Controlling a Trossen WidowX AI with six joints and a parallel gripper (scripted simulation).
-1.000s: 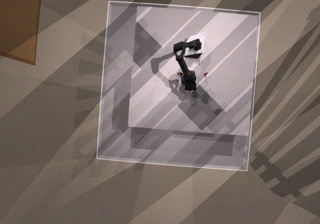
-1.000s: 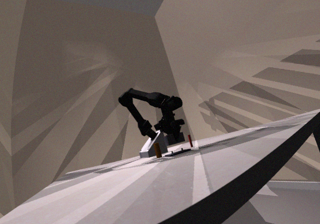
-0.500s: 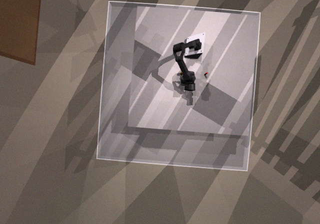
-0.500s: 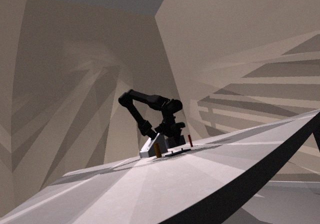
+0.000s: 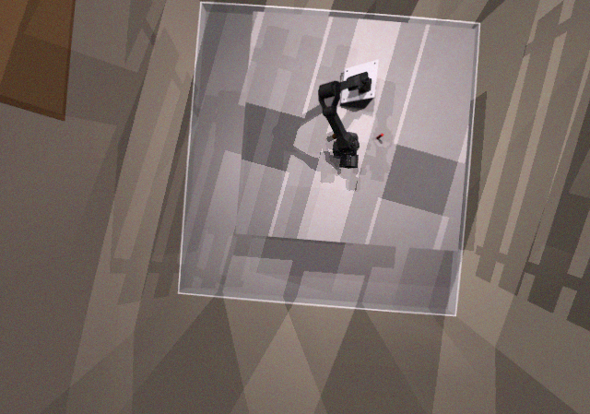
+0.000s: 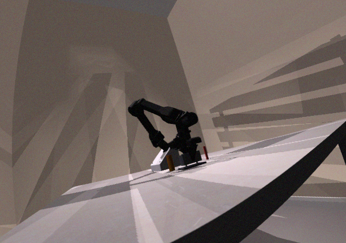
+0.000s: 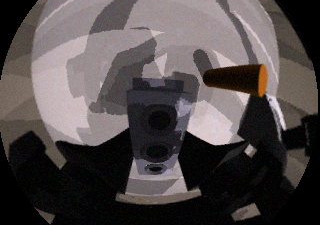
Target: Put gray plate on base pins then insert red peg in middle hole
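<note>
My gripper tip is 3 cm below the gray plate. Also, from my gripper tip: base 2 cm below; then orange cylinder 9 cm behind, 6 cm to the right, 2 cm above; then red peg 11 cm behind, 18 cm to the left, 2 cm above.
</note>
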